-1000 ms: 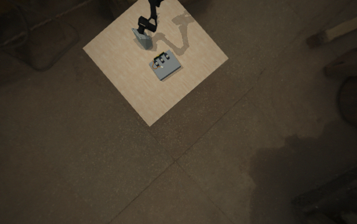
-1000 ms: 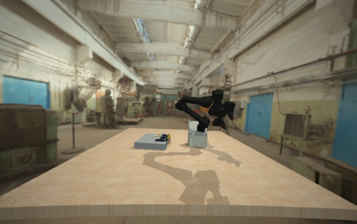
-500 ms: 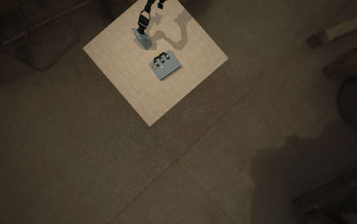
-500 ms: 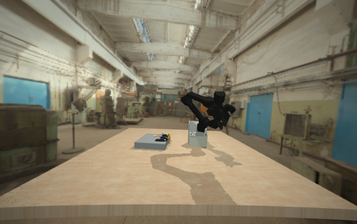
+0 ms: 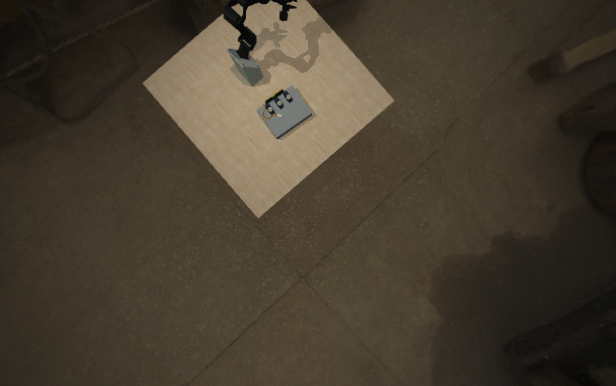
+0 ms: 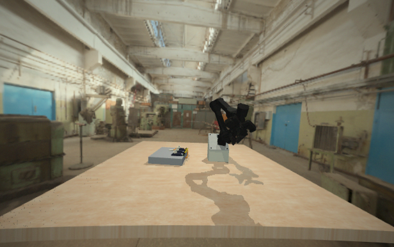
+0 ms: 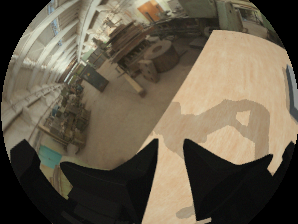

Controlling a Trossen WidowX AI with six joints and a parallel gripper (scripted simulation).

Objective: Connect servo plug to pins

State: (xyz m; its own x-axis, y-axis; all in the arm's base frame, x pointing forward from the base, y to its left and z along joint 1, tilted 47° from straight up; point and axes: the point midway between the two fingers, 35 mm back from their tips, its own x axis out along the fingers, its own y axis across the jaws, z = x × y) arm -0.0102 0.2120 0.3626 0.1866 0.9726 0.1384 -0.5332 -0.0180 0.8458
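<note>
Now: gripper tip 400 mm to the left of the yellow band, 310 mm short of it and 150 mm above it. Also, from my gripper tip: grey printed holder 460 mm ahead, 390 mm to the right, 200 mm below.
</note>
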